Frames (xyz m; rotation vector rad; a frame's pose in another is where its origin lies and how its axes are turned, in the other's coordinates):
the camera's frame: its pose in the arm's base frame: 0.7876 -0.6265 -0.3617 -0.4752 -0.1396 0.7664
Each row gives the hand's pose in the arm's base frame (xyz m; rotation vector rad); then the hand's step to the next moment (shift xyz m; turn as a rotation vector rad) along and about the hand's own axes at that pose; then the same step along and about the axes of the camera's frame.
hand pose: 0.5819 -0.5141 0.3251 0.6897 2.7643 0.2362
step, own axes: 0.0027 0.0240 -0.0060 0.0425 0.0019 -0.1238
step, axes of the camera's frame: 0.0191 0.0047 0.0153 -0.0502 0.0035 0.1208
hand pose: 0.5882 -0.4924 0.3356 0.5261 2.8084 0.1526
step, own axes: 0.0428 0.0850 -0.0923 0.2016 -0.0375 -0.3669
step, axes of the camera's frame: 0.0321 0.0370 0.1232 -0.2150 0.0669 0.3549
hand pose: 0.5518 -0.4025 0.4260 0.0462 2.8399 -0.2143
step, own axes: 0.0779 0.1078 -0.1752 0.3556 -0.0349 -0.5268
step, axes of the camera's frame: 0.0016 0.0994 0.1962 -0.3388 0.1576 0.5153
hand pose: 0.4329 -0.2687 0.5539 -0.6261 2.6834 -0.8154
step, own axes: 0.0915 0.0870 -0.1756 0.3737 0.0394 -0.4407
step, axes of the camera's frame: -0.0561 0.1365 0.1581 -0.3341 0.2202 0.4187
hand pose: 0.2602 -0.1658 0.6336 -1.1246 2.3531 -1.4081
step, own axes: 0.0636 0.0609 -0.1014 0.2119 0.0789 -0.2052
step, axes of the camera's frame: -0.0622 0.0974 0.0683 -0.2016 0.1520 0.1718
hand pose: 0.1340 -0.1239 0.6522 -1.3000 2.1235 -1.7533
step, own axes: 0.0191 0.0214 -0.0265 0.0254 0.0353 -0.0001
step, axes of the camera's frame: -0.0225 0.0293 0.0128 -0.0363 0.0202 -0.0128
